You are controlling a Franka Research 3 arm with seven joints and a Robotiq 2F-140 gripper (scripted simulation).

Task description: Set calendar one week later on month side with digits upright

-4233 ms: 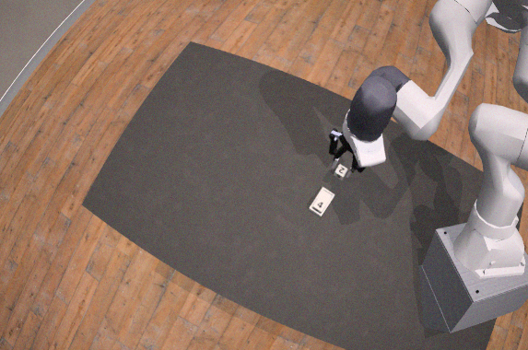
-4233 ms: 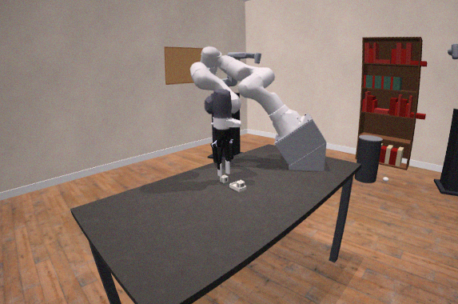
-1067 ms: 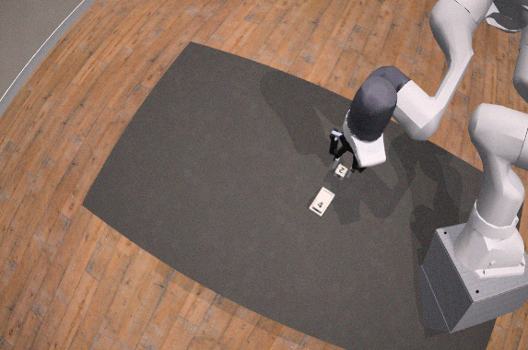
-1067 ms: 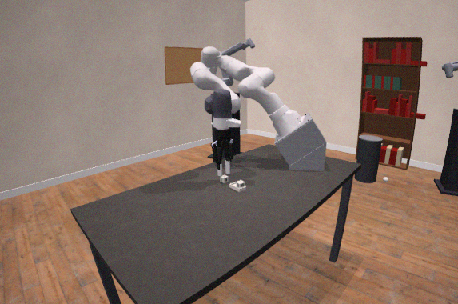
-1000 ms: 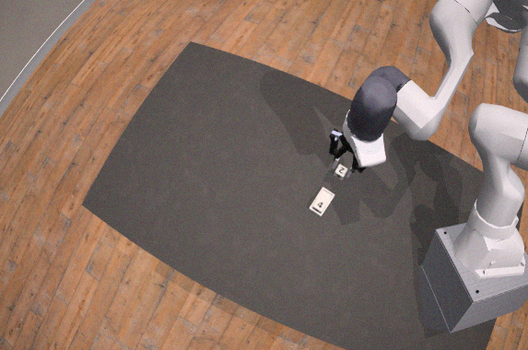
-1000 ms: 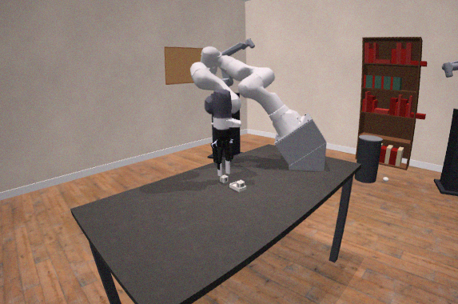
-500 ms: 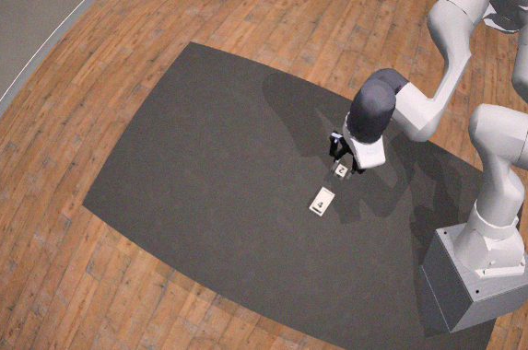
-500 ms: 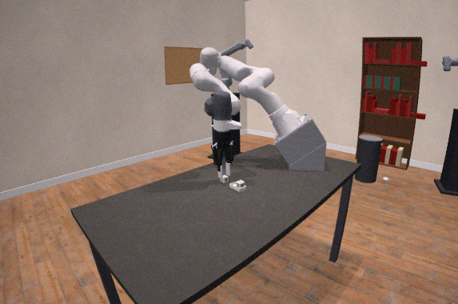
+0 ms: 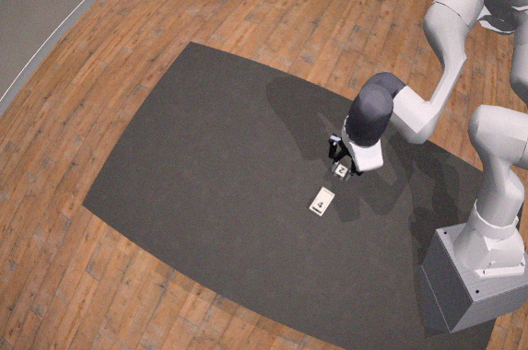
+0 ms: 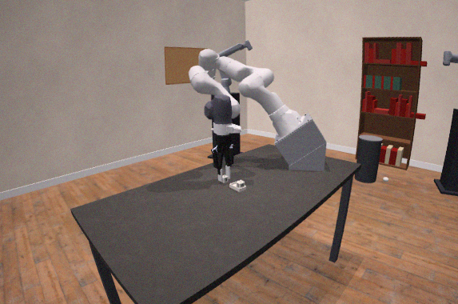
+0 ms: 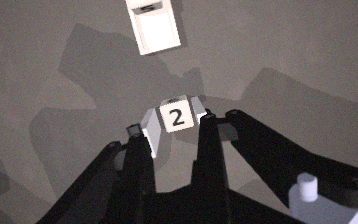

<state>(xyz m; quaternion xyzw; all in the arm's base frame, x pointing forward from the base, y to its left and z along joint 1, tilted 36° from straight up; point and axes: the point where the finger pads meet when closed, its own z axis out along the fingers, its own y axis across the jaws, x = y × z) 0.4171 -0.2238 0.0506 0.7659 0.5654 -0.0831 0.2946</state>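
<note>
My hand is 5 cm short of the white cube, 12 cm to the right of it and 2 cm above it. Round my hand: white tray: 4 cm ahead, 10 cm to the left, 3 cm below.
</note>
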